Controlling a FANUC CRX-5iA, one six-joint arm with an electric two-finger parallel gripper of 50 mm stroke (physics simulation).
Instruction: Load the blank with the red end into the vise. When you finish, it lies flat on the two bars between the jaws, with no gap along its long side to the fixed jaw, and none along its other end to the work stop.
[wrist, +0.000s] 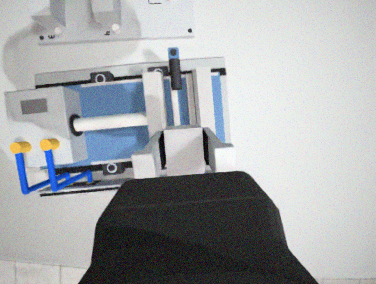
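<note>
My gripper (183, 140) is shut on a plain grey blank (184, 142), which sits between the two fingertips at the lower middle. Its red end does not show. The blank hangs over the near end of the vise, in line with the gap between the moving jaw (154, 102) and the fixed jaw (203, 97). Its height over the vise cannot be told. Part of a light bar (176, 106) and a grey-brown bar (193, 100) show in the gap beyond the blank. The work stop (175, 75), a black rod on a blue holder, is at the far end, apart from the blank.
The vise's white screw (112, 122) runs left to a grey housing (35, 112). Two blue handles with yellow knobs (20, 147) (49, 144) stand at the left. A grey board (155, 27) with blocks and pegs lies beyond the vise. Clamps (101, 78) (112, 168) sit along the vise's sides.
</note>
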